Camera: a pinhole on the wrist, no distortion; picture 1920 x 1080 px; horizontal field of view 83.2 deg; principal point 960.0 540.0 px. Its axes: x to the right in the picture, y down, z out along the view. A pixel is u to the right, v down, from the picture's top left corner.
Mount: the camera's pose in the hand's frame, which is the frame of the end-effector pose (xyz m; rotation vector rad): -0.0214 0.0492 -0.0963 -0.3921 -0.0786 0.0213
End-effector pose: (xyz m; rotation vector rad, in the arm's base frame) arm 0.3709 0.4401 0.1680 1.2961 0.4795 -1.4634
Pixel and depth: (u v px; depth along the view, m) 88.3 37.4 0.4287
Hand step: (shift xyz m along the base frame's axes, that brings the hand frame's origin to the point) -0.2101 -0.1206 0.4726
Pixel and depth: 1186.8 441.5 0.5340
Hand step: 0.0019 -0.4444 0.1670
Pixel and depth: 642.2 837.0 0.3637
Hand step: 0.1287 -0.1865 0.2950
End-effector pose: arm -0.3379 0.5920 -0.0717 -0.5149 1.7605 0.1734
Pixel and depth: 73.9 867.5 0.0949
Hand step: -0.0514 0.1138 0.0914
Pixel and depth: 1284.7 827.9 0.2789
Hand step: 0.0185 0.2453 -0.1081
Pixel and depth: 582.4 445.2 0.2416
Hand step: 0.0840 0.1857 0.0677
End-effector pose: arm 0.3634 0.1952 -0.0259 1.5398 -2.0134 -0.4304
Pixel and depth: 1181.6 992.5 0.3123
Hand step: -0.3169 0.0561 0.0531
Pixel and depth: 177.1 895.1 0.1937
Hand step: -0.1335 0.2160 0.0200
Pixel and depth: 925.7 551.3 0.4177
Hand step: -0.3251 0.1027 -0.1224
